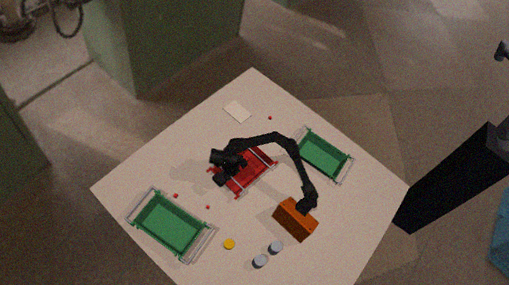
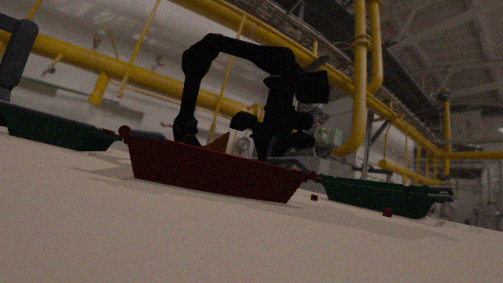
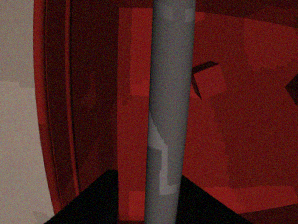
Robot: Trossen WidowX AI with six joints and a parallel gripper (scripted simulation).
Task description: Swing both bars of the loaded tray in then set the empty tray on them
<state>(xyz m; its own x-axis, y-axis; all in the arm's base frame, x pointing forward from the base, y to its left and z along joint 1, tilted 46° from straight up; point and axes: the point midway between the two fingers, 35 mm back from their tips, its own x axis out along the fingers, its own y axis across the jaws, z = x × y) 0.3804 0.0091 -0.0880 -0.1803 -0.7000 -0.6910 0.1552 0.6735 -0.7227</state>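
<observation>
Now: gripper tip 45 cm to the left of the green tray, 31 cm past it and 1 cm above it. Also, from my gripper tip: yellow disc (26 cm to the left, 20 cm behind, 4 cm below); then white card (41 cm to the right, 24 cm ahead, 5 cm below).
</observation>
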